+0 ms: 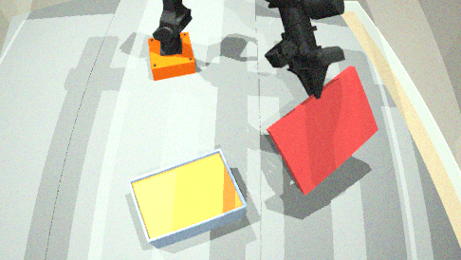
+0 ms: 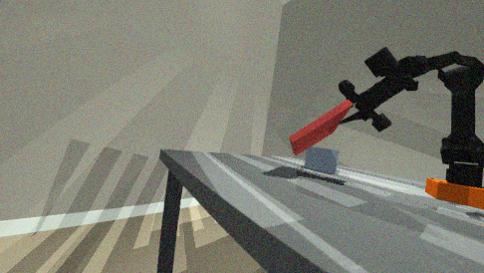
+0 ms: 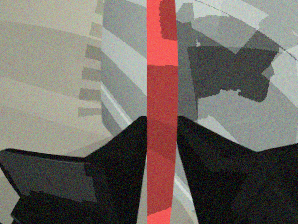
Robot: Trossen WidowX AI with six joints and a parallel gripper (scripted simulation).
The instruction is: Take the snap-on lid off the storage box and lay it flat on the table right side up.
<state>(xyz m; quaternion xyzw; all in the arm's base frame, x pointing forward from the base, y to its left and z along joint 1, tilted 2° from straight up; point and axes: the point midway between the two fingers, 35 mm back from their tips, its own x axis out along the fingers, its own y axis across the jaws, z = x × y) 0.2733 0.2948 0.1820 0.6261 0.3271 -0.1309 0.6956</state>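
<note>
Now: the red lid 50 mm below my gripper tip, 50 mm ahead of it and 40 mm to the left of it. From my gripper tip the other things lie so: storage box: 280 mm to the right, 150 mm ahead, 140 mm below.
</note>
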